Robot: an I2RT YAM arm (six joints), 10 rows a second.
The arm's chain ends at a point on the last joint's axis. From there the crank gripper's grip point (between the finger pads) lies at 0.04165 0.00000 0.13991 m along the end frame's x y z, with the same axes.
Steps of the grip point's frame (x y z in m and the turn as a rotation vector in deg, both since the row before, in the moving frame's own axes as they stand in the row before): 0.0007, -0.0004, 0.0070, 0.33, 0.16, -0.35; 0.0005, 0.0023, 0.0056, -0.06, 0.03, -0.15; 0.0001, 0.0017, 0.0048, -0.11, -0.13, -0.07; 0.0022, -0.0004, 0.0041, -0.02, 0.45, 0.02; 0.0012, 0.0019, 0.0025, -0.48, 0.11, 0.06
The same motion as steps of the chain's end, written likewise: 0.0003, 0.0007, 0.0071, 0.33, 0.16, -0.35; 0.0004, 0.0023, 0.0056, -0.06, 0.03, -0.15; 0.0004, 0.0015, 0.0047, -0.11, -0.13, -0.07; 0.0011, -0.0005, 0.0044, -0.02, 0.45, 0.02; 0.0009, 0.0007, 0.0026, -0.48, 0.11, 0.06
